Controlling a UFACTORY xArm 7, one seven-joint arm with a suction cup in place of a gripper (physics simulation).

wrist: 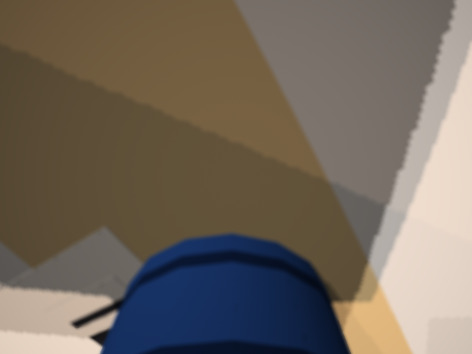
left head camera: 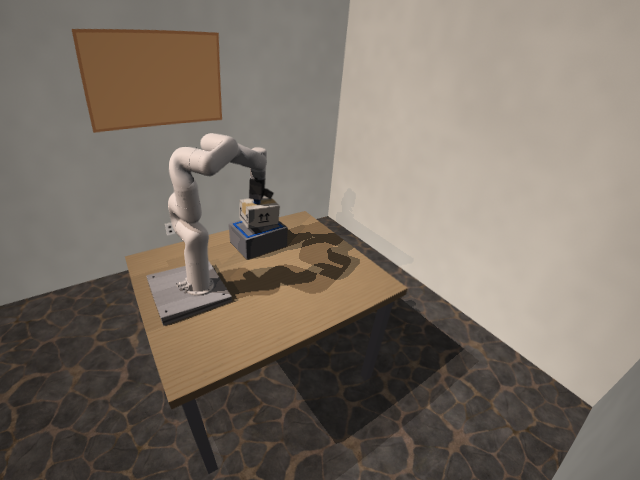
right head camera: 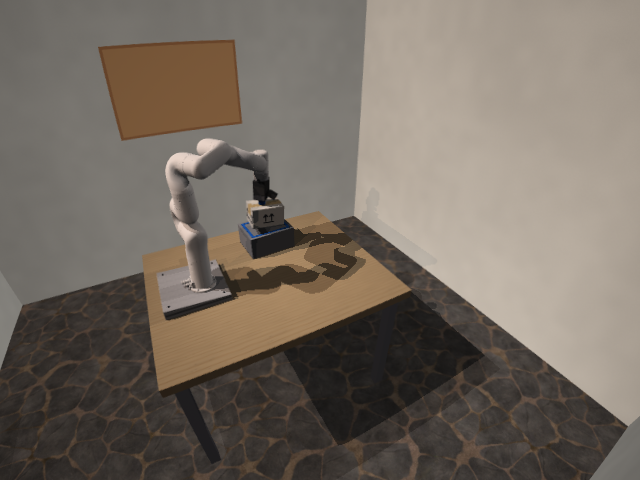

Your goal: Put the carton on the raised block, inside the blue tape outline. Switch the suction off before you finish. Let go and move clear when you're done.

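Seen in the pictures: end effector, tool point: (wrist: 225, 266) (left head camera: 256, 205) (right head camera: 261, 205); arm's base, origin of the base link: (left head camera: 199, 286) (right head camera: 202, 284).
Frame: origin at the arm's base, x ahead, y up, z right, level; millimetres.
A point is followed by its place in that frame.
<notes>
The white carton (left head camera: 264, 217) {x 404, y 168, z -163 mm} (right head camera: 268, 217) {x 401, y 172, z -163 mm} (wrist: 200, 125), with tan tape and black arrows, is upright over the dark grey raised block (left head camera: 266, 243) {x 404, y 24, z -142 mm} (right head camera: 273, 243) {x 410, y 21, z -143 mm}. The blue tape outline (left head camera: 245, 236) {x 301, y 79, z -173 mm} (right head camera: 251, 236) {x 302, y 79, z -173 mm} shows along the block top at the carton's left and front; its far parts are hidden. A dark shadow lies under the carton. Whether it touches the block or hangs slightly above it, I cannot tell. My suction gripper (left head camera: 257, 201) (right head camera: 262, 202) (wrist: 231, 245) is on the carton's top and holds it; its blue cup shows in the wrist view.
The block stands near the far edge of the wooden table (left head camera: 248, 330) {x 97, y -38, z 306 mm} (right head camera: 248, 325) {x 121, y -38, z 305 mm}. The arm's grey base plate (left head camera: 170, 302) {x -138, y 7, z 52 mm} (right head camera: 173, 299) {x -141, y 7, z 57 mm} is at the table's left. The arm's shadow falls across the table to the right of the base. Walls stand behind and to the right.
</notes>
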